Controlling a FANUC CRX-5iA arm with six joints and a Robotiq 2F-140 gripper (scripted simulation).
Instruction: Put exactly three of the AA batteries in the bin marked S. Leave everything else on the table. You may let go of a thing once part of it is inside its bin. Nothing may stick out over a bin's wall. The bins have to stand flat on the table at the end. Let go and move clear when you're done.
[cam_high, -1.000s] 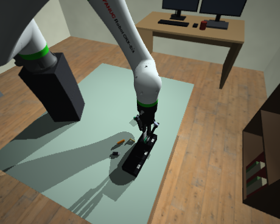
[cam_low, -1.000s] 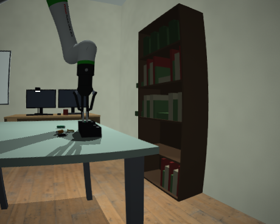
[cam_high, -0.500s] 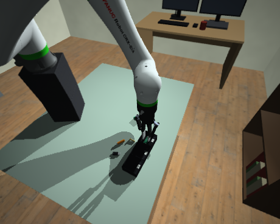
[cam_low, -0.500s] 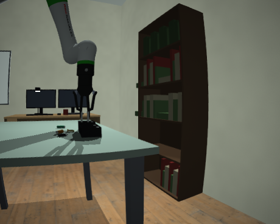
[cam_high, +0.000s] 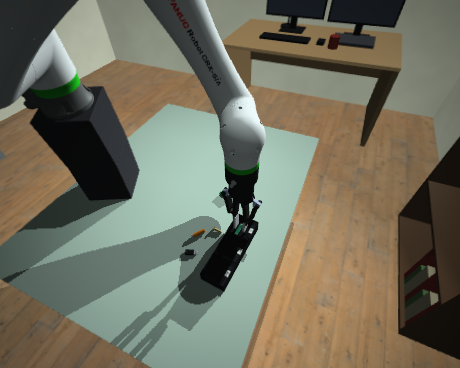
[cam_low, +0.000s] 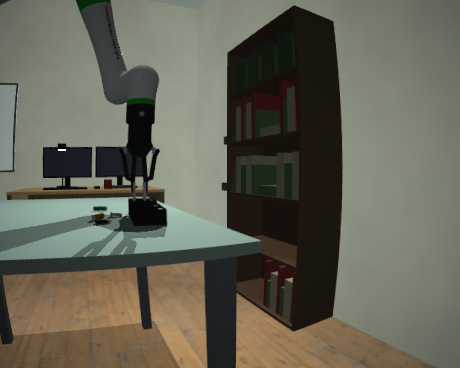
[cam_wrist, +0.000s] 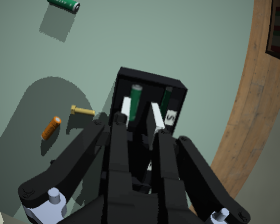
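My gripper is now 9 cm past the small yellow piece, 6 cm above it and 1 cm to the left of it. Also, from my hand: orange battery: 14 cm behind, 6 cm below, 5 cm to the right; small dark piece: 14 cm behind, 12 cm to the right, 6 cm below.
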